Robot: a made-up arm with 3 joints.
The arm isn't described. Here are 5 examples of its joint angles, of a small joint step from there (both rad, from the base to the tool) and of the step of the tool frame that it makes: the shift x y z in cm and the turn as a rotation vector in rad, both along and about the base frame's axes.
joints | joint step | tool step
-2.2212 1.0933 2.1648 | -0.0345 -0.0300 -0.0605 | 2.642 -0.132 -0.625 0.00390 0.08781 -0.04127
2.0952 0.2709 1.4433 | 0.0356 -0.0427 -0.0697 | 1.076 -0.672 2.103 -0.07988 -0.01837 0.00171
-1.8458 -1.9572 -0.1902 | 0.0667 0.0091 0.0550 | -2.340 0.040 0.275 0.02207 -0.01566 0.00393
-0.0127 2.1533 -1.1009 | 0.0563 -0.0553 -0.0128 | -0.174 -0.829 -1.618 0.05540 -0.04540 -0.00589
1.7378 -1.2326 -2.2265 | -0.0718 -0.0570 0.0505 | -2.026 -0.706 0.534 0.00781 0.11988 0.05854
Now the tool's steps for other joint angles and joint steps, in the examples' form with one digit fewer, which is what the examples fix.
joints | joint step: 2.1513 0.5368 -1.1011 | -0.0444 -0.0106 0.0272
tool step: -0.16 -0.33 -1.24 0.0143 0.0306 0.0214
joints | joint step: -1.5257 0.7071 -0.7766 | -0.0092 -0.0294 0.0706
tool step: 0.29 -0.73 0.94 -0.0531 -0.0359 -0.0316
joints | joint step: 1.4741 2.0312 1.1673 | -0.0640 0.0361 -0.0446
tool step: -3.92 0.96 1.65 0.0157 0.1036 -0.0384
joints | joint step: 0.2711 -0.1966 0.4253 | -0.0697 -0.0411 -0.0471
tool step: -1.43 0.62 1.65 0.0292 0.0595 0.0543
